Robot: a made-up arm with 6 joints.
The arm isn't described. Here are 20 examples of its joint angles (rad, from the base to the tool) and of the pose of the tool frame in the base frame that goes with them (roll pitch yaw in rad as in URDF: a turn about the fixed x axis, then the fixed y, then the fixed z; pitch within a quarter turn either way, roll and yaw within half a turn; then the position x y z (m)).
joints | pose
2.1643 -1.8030 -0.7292 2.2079 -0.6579 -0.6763 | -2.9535 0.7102 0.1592 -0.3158 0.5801 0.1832
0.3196 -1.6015 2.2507 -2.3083 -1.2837 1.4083 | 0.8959 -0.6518 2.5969 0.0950 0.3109 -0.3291
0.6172 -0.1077 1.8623 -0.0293 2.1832 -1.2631 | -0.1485 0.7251 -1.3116 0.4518 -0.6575 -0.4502
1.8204 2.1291 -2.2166 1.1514 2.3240 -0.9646 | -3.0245 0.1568 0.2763 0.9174 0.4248 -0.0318
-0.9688 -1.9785 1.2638 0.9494 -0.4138 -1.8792 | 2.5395 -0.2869 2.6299 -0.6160 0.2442 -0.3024
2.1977 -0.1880 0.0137 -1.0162 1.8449 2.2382 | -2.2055 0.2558 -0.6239 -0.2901 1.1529 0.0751
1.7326 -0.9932 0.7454 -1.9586 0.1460 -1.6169 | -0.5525 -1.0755 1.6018 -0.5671 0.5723 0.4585
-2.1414 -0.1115 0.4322 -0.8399 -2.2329 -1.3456 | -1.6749 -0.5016 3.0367 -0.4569 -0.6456 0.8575
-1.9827 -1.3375 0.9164 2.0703 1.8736 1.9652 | -1.5671 0.4906 -2.2033 0.1099 -0.3447 0.7463
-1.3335 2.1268 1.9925 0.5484 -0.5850 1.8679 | -1.4291 0.1438 -2.5393 0.8572 -0.2678 -0.2699
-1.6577 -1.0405 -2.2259 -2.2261 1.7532 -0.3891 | -0.6075 0.8656 1.5547 -0.3250 0.3768 0.1281
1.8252 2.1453 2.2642 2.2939 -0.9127 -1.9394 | -2.0812 0.7866 -1.8654 0.5620 0.0987 0.1099
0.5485 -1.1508 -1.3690 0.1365 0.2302 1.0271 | 2.0893 0.1269 0.5962 -0.6418 0.0504 -0.6574
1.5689 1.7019 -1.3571 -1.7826 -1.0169 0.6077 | -0.6095 -1.0067 0.6192 0.1763 -0.0435 0.3467
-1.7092 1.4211 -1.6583 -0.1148 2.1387 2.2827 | -0.5477 0.5688 -2.4115 0.7751 -0.3385 0.7870
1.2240 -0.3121 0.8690 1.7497 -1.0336 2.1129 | -2.2979 0.6716 1.9550 -0.0329 -0.1979 -0.3831
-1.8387 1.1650 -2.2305 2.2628 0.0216 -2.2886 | -2.5756 -0.8541 -1.9023 0.1374 -0.6407 0.2484
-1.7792 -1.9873 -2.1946 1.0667 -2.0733 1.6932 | -2.2370 -0.4309 1.2086 -0.8436 -0.4709 -0.5209
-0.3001 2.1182 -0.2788 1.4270 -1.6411 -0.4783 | 1.7330 -0.5310 1.8544 0.6681 0.7159 -0.6510
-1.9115 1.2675 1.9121 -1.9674 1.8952 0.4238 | 1.6805 1.0481 1.3898 0.7377 -0.8445 -0.2655
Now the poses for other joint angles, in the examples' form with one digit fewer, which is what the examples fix.
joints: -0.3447 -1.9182 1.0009 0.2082 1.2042 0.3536
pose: -0.124 -0.085 -1.485 -0.891 -0.152 0.000
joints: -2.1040 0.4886 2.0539 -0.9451 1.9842 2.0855
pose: 1.380 0.215 2.633 0.964 -0.057 0.561
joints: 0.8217 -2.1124 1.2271 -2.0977 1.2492 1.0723
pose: 1.195 -0.138 -2.563 -0.533 0.956 -0.365
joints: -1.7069 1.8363 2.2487 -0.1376 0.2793 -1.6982
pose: 0.176 0.356 -0.295 0.979 -0.365 -0.035
